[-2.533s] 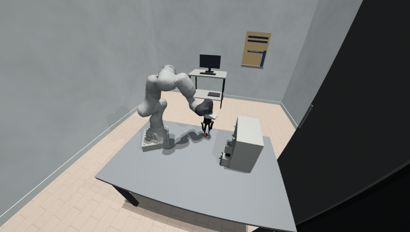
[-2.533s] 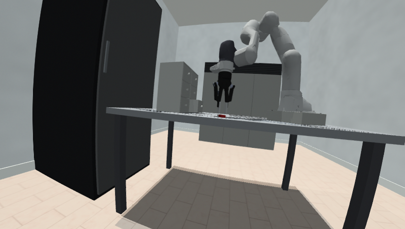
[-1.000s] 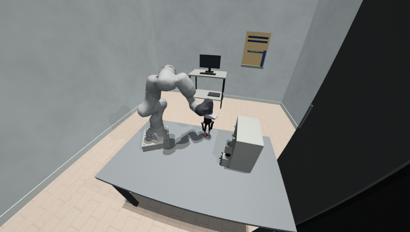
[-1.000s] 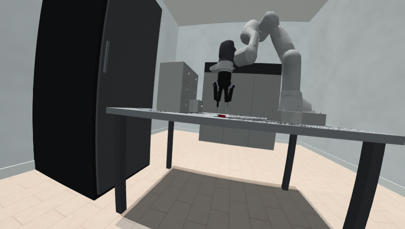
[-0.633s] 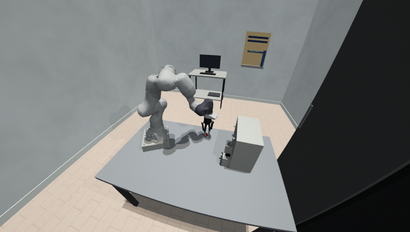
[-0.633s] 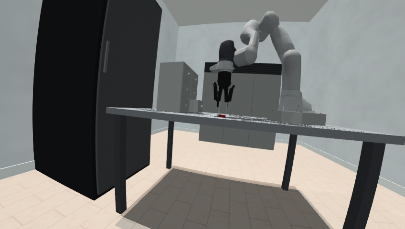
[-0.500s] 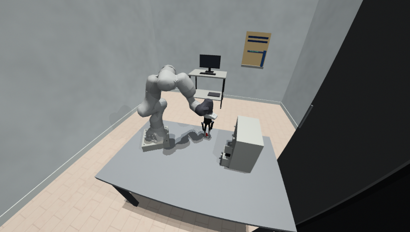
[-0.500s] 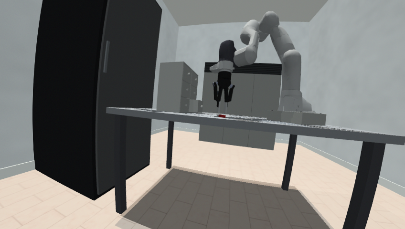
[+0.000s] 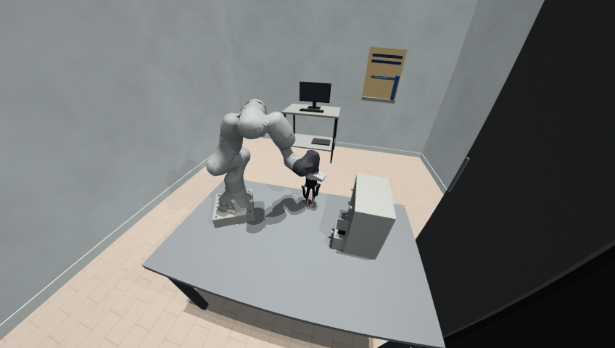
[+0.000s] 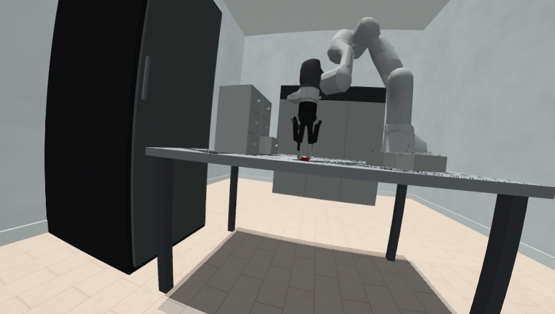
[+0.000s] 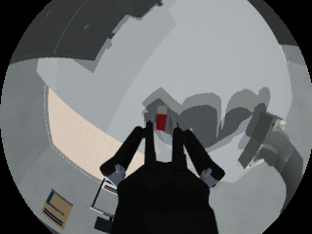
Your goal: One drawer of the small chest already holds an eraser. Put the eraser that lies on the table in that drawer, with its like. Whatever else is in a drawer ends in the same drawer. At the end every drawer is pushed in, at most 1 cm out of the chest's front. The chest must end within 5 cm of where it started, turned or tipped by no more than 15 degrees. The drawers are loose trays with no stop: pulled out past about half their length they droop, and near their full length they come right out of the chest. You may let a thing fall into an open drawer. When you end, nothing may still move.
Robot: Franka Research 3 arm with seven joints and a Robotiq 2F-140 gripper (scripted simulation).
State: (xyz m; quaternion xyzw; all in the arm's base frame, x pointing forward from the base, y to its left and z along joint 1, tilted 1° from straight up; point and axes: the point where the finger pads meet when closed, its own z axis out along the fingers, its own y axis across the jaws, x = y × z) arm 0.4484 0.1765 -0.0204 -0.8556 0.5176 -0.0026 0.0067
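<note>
Right now the red eraser is 1 cm ahead of my hand and 3 cm below it.
</note>
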